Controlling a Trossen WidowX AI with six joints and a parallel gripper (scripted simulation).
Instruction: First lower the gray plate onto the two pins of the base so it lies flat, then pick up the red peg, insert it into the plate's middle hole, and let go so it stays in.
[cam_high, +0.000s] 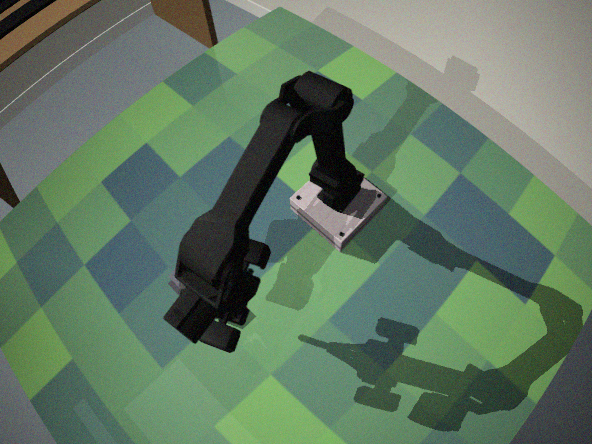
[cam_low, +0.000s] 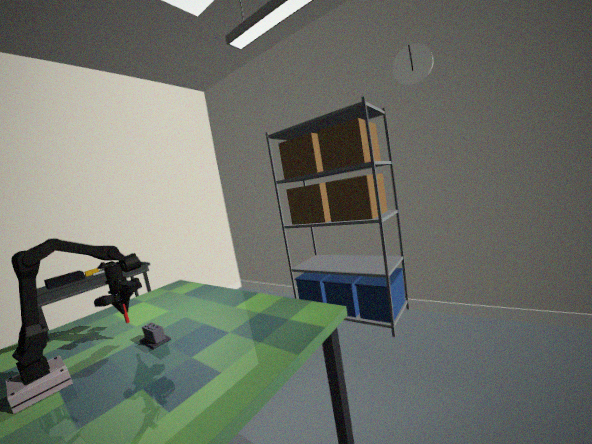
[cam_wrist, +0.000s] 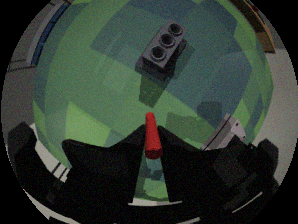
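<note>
Now: the gray plate 3 cm ahead of my gripper tip, 13 cm to the right of it and 7 cm below it. From my gripper tip the other things lie so: red peg right at my gripper tip; base 3 cm ahead, 13 cm to the right, 11 cm below.
</note>
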